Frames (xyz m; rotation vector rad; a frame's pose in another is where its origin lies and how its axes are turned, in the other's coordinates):
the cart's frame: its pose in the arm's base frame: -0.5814 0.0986 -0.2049 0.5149 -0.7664 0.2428
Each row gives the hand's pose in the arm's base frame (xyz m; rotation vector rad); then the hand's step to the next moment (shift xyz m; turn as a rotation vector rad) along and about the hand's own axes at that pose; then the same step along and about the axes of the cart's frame.
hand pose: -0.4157 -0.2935 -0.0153 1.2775 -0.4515 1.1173
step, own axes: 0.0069 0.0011 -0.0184 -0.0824 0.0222 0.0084
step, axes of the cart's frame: -0.0014 0.0180 -0.0078 -0.0751 -0.0346 0.0229
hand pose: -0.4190 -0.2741 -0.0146 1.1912 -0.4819 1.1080
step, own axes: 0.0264 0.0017 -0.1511 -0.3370 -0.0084 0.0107
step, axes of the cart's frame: -0.0368 0.1245 -0.0817 -0.2902 -0.1719 -0.0023
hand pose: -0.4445 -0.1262 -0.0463 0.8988 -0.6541 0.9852
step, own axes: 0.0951 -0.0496 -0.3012 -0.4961 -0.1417 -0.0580
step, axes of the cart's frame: 0.0197 0.1731 -0.2681 -0.3973 -0.3033 -0.1404
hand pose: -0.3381 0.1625 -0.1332 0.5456 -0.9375 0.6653
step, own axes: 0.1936 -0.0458 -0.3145 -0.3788 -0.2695 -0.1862
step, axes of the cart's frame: 0.2122 0.0921 -0.2915 -0.2328 -0.3502 -0.2719
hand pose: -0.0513 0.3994 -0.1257 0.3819 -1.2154 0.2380
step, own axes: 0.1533 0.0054 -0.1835 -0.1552 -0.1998 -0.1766
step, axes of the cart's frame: 0.2122 0.0159 -0.1091 -0.0433 -0.2404 -0.1885
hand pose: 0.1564 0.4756 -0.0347 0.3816 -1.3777 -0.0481
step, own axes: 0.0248 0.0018 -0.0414 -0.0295 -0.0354 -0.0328
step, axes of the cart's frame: 0.0442 -0.0065 -0.0183 -0.0084 -0.0430 -0.0358
